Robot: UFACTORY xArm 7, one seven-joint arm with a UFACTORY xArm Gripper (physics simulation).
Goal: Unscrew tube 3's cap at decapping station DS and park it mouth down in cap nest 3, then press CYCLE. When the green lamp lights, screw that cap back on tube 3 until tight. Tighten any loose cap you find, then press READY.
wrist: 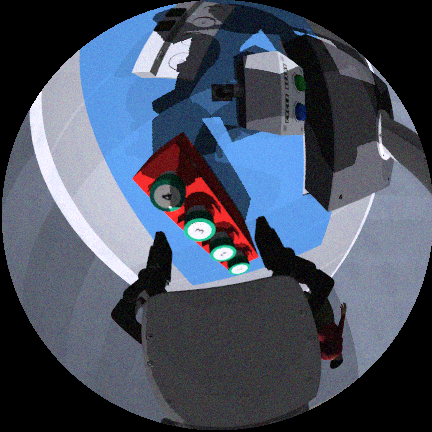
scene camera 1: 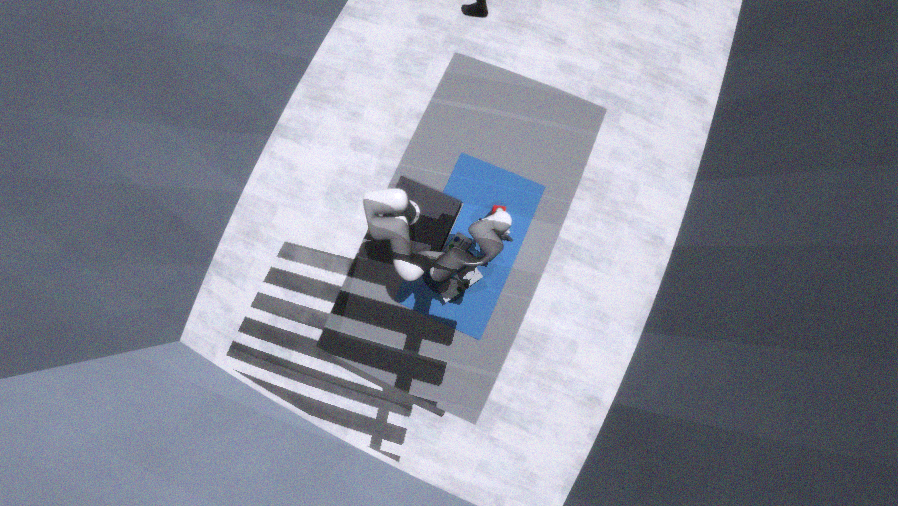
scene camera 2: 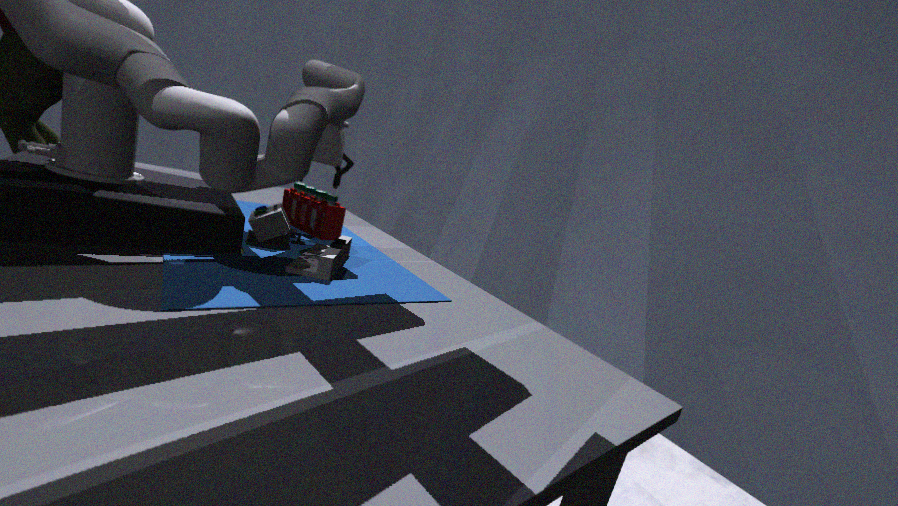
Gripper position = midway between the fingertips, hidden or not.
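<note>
You'd find my gripper (scene camera 2: 318, 184) (wrist: 211, 234) in both scene camera 2 and the wrist view. I can see a cap 3 (wrist: 198, 225), and there's a cap 4 (wrist: 167, 193) as well, though scene camera 1 misses the cap 4, hidden by my arm.
</note>
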